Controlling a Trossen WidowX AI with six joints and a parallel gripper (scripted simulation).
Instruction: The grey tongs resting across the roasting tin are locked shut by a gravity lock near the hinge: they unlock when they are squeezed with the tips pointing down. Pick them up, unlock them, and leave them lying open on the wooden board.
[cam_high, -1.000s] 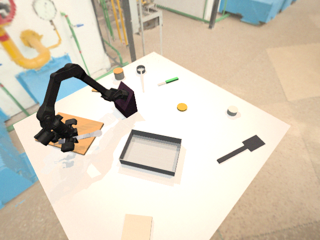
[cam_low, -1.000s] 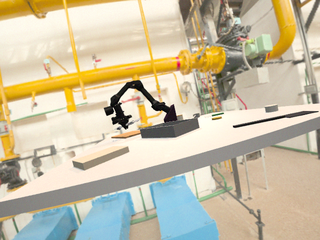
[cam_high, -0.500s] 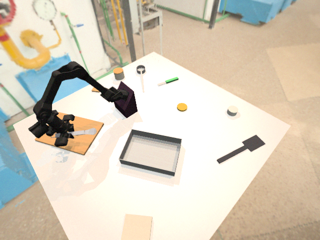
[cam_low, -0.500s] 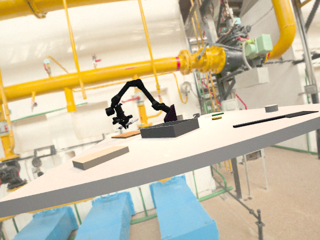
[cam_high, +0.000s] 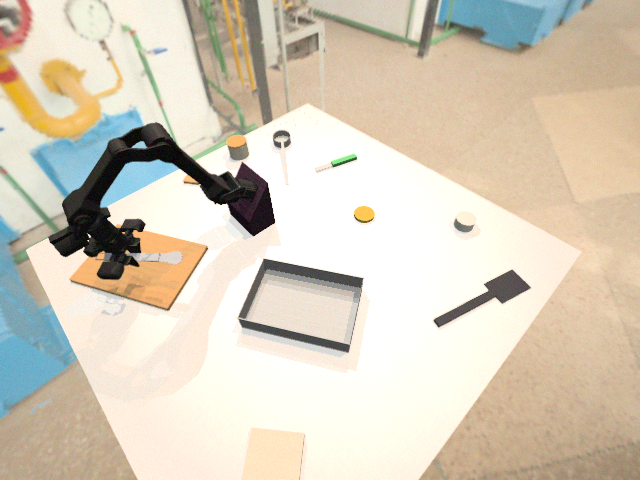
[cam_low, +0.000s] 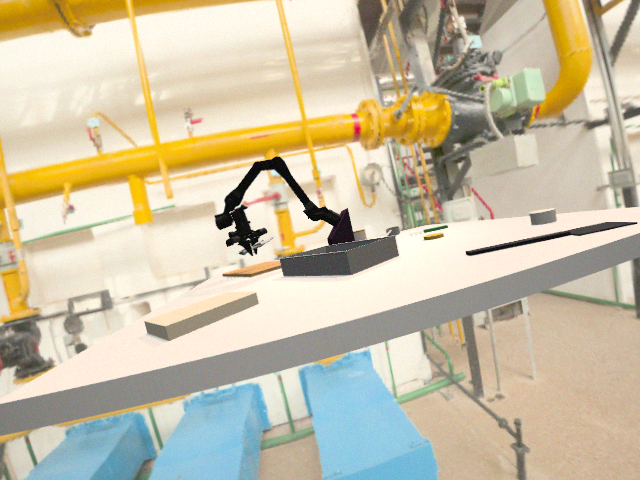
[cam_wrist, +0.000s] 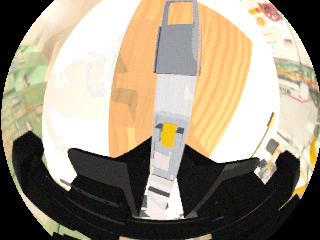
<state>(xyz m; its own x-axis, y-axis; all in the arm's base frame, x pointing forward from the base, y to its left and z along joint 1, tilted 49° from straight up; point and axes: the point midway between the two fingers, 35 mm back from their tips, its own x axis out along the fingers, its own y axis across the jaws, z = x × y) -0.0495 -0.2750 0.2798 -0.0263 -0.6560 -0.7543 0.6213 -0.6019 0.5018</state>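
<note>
My gripper tip is 70 mm above the wooden board and 60 mm past it. Also, from my gripper tip: yellow lock piece 30 mm above, 20 mm to the right, 20 mm behind; then pale block 670 mm ahead, 60 mm to the right, 60 mm below; then grey roasting tin 420 mm ahead, 270 mm to the left, 40 mm below.
</note>
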